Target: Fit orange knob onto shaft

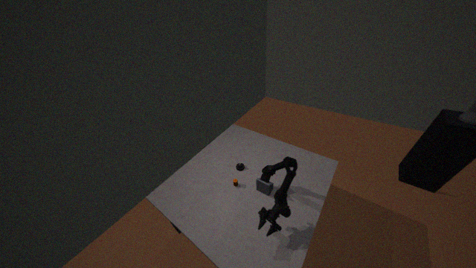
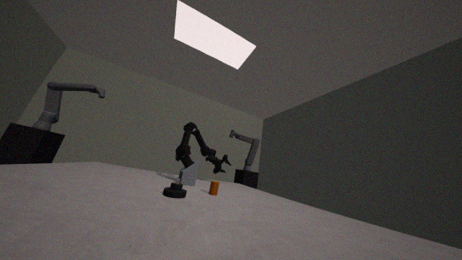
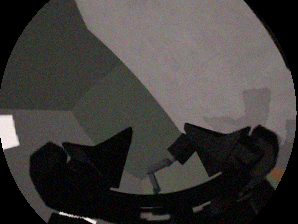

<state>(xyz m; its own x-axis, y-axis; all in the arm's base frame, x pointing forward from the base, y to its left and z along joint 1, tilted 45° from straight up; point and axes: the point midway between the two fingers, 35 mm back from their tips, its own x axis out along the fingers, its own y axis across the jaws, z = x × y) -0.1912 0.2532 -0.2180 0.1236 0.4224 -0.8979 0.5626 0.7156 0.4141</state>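
The orange knob is 43 cm ahead of my gripper tip, 26 cm to the right of it and 9 cm below it. Also, from my gripper tip: round pedestal (50 cm ahead, 44 cm to the right, 10 cm below).
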